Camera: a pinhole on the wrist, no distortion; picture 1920 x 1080 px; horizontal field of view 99.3 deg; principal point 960.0 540.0 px. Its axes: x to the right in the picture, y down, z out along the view. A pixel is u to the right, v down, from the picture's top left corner.
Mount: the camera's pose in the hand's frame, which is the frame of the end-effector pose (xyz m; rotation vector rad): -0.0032 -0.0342 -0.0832 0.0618 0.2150 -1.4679
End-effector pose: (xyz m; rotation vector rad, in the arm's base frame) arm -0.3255 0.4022 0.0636 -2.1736 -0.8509 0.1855
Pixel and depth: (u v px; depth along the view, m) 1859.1 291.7 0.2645
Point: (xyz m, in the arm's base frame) -0.5907 0.6407 0.2376
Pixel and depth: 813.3 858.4 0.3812
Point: -0.3089 0.7013 -0.0983
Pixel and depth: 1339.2 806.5 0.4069
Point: -0.4271 0.8170 0.1017
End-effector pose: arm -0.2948 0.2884 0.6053 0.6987 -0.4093 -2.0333
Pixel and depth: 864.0 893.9 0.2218
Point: -0.4474 0.2128 0.6518
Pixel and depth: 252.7 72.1 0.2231
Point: -0.2877 0.3416 0.8421
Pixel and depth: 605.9 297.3 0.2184
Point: -0.3588 0.3279 0.7500
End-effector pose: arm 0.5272 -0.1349 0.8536 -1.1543 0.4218 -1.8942
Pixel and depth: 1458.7 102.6 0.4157
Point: 0.6251 0.2515 1.1658
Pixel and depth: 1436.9 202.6 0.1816
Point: 0.5193 0.0183 0.9842
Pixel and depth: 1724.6 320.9 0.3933
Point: 0.5072 0.1999 1.2698
